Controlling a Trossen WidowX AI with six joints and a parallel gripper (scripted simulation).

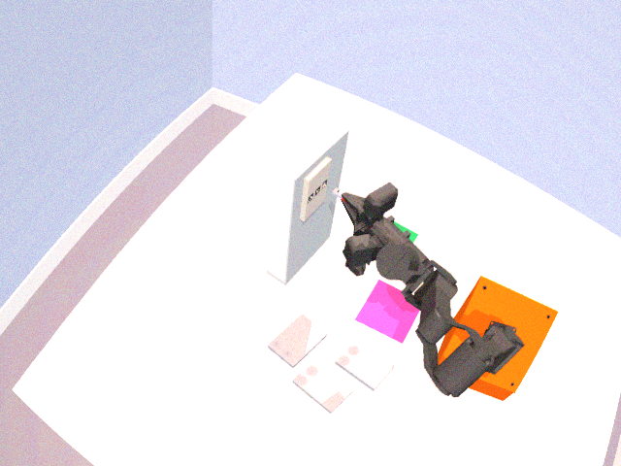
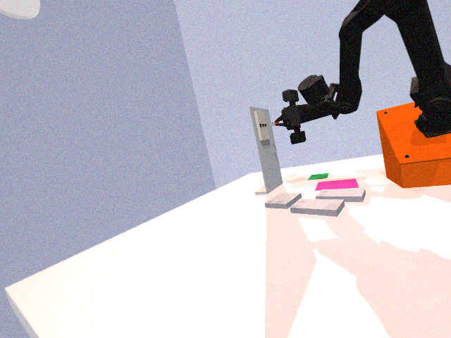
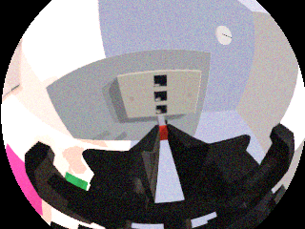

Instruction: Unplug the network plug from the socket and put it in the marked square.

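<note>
The magenta square is 260 mm below my gripper tip, 160 mm behind it and 40 mm to the left of it. The rest, counted from my gripper tip: grey upright panel (100 mm below, 60 mm ahead); plug (right at my gripper tip).
</note>
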